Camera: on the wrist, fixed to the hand. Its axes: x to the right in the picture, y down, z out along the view.
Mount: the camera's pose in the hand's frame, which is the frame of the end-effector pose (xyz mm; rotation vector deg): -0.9 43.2 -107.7 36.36 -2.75 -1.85
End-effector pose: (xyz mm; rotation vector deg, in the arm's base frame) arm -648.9 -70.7 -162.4 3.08 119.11 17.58
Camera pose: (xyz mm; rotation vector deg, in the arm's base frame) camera -744.7 -50.1 -100.2 23.05 117.52 -21.72
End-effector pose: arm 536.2 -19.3 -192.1 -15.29 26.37 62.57
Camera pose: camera 472.7 -47.0 -285.2 17.71 41.79 49.77
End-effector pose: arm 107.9 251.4 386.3 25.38 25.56 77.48
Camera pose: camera 13.4 262.5 319.8 56.23 48.24 65.69
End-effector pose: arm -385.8 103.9 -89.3 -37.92 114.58 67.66
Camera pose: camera -450.4 27.6 -30.4 -19.03 122.96 27.43
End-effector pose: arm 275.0 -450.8 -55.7 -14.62 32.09 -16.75
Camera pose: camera 223.4 -427.3 -156.9 19.59 22.45 -27.36
